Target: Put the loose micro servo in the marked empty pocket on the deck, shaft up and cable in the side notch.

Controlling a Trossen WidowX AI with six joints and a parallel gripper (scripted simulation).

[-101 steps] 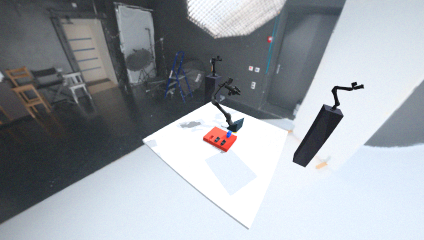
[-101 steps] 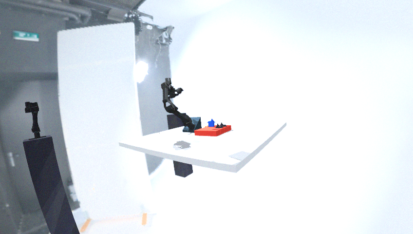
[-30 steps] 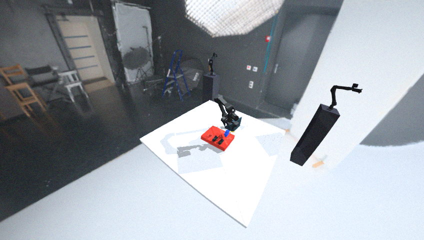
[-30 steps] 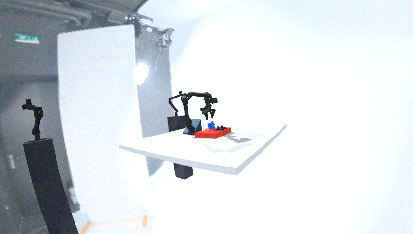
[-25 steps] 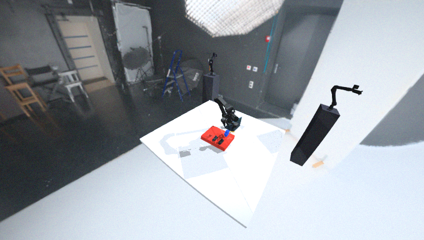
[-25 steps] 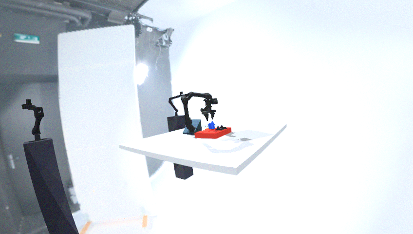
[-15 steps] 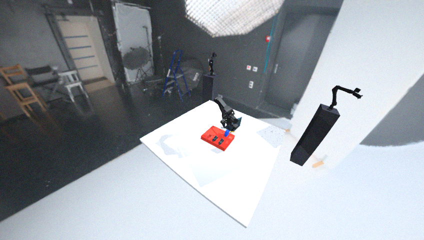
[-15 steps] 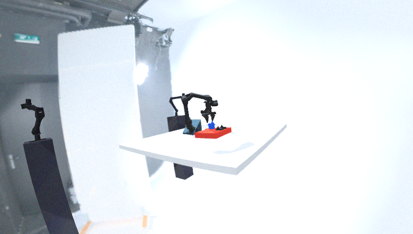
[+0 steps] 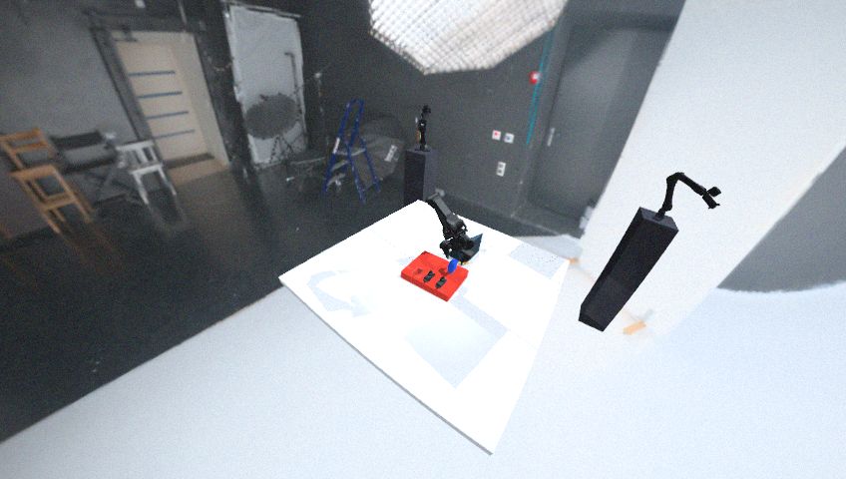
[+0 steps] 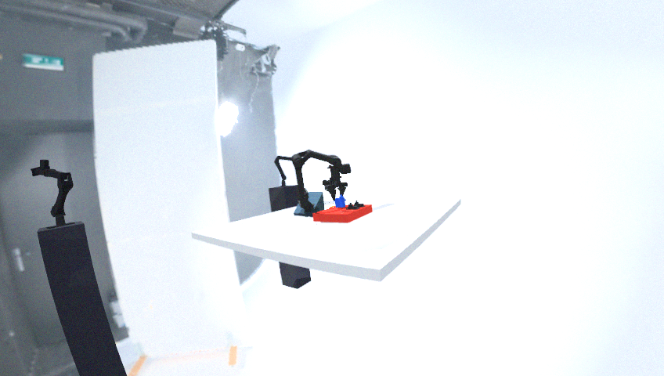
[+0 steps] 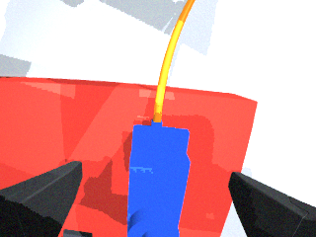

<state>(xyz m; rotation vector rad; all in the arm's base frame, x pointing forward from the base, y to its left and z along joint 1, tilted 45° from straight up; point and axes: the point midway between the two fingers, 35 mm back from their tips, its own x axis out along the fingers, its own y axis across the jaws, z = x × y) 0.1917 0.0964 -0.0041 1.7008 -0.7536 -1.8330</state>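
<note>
Now: the red deck 40 mm ahead of my gripper tip, 70 mm to the right of it and 70 mm below it.
</note>
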